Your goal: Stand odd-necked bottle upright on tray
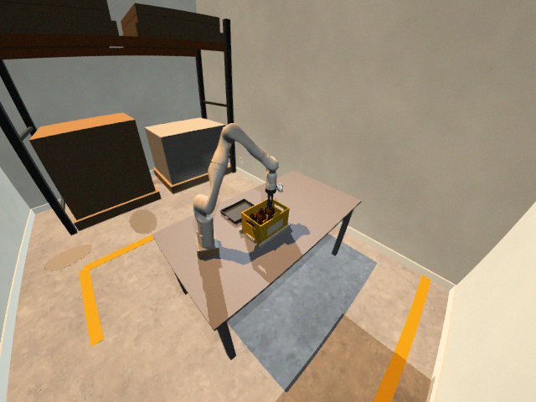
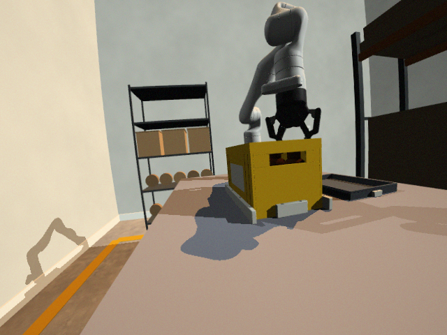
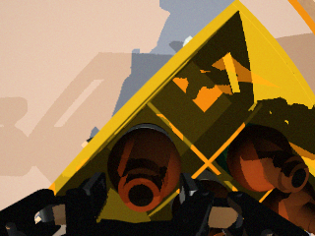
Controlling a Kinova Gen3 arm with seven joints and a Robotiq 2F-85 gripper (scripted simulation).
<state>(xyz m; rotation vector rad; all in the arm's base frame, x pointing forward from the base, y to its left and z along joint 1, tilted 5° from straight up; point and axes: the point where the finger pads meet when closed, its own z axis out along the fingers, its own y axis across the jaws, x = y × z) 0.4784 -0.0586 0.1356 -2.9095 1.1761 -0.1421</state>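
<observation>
Right now my hand is 180 mm past the brown bottle, 90 mm to the left of it and 70 mm above it. From my hand the other things lie so: dark tray: 90 mm behind, 240 mm to the left, 140 mm below; then yellow crate: 90 mm behind, 50 mm to the right, 70 mm below.
</observation>
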